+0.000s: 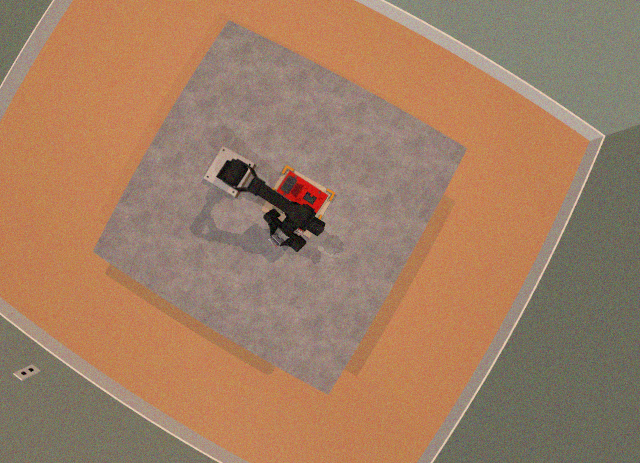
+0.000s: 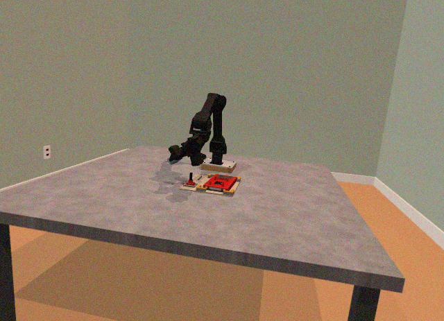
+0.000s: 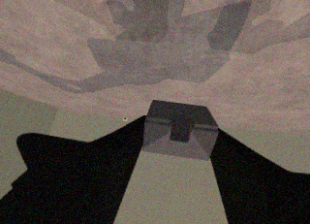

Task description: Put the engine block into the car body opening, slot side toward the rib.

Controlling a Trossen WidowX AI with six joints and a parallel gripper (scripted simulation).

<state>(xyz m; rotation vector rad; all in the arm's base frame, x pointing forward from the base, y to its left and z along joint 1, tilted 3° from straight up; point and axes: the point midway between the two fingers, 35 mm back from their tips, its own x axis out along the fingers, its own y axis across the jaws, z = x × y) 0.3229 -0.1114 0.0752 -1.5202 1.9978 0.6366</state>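
My gripper tip is 50 mm short of the black upright peg, 100 mm to the right of it and 60 mm above it. Also, from my gripper tip: grey engine block 10 mm to the left.
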